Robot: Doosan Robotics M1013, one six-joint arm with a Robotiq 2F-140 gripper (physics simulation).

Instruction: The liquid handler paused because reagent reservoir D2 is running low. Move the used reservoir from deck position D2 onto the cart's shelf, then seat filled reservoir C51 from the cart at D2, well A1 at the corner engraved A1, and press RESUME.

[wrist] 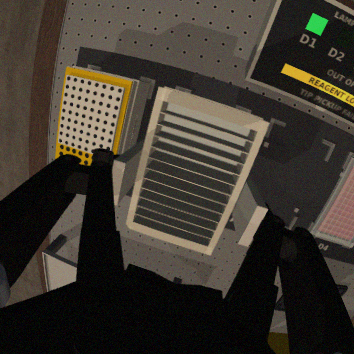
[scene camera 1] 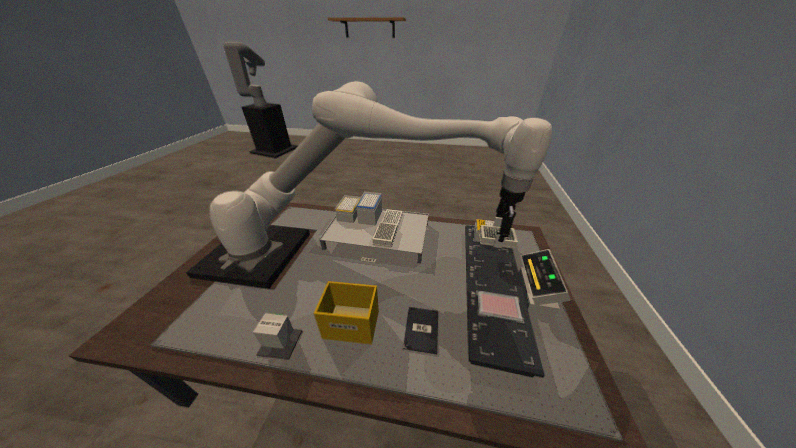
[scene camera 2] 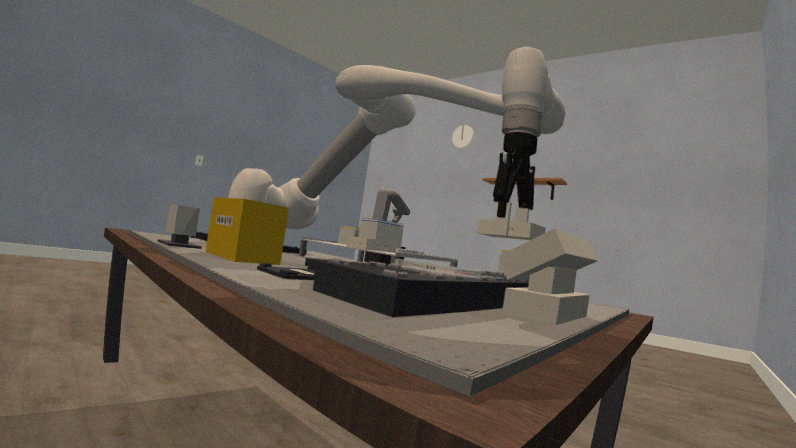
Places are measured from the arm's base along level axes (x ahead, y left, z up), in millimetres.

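Pixels of known places: gripper, fingertip midpoint: (wrist: 190,170) (scene camera 1: 496,239) (scene camera 2: 510,236); arm's base at its link origin: (scene camera 1: 252,253).
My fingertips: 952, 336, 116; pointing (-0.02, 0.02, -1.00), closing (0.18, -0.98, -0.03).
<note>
Ahead of a thing's pixels: the offset from my fingertips to its top centre, as dx, dy, dz. "spot": to the spot under its first point.
My gripper (scene camera 1: 504,237) (scene camera 2: 514,215) (wrist: 190,170) is shut on the cream used reservoir {+1, +0, +30} (scene camera 1: 490,234) (scene camera 2: 522,229) (wrist: 182,175), a pad on each long side. It holds the reservoir roughly level, raised above the far end of the black deck (scene camera 1: 492,268) (scene camera 2: 356,284) (wrist: 295,182). In scene camera 1 the white cart (scene camera 1: 411,233) bears two cream slotted reservoirs, one {-473, +67, -62} (scene camera 1: 391,216) behind the other {-448, -65, -45} (scene camera 1: 385,234); their labels cannot be read. The control panel (scene camera 1: 540,275) (scene camera 2: 557,251) (wrist: 310,57) shows green lamps and a lit yellow REAGENT bar. RESUME cannot be read.
A yellow tip box {-22, +122, -24} (scene camera 1: 480,224) (wrist: 90,115) stands beside the held reservoir. A pink plate {+44, -244, -74} (scene camera 1: 499,306) (wrist: 341,210) sits on the deck. Two tall boxes {-685, +27, -6} (scene camera 1: 347,207) {-579, +47, +27} (scene camera 1: 369,208) stand on the cart. A yellow waste bin {-396, -459, -1} (scene camera 1: 348,328) (scene camera 2: 228,242), white block {-569, -594, -32} (scene camera 1: 271,332) and RG pad {spot: -160, -439, -128} (scene camera 1: 421,343) are nearer.
</note>
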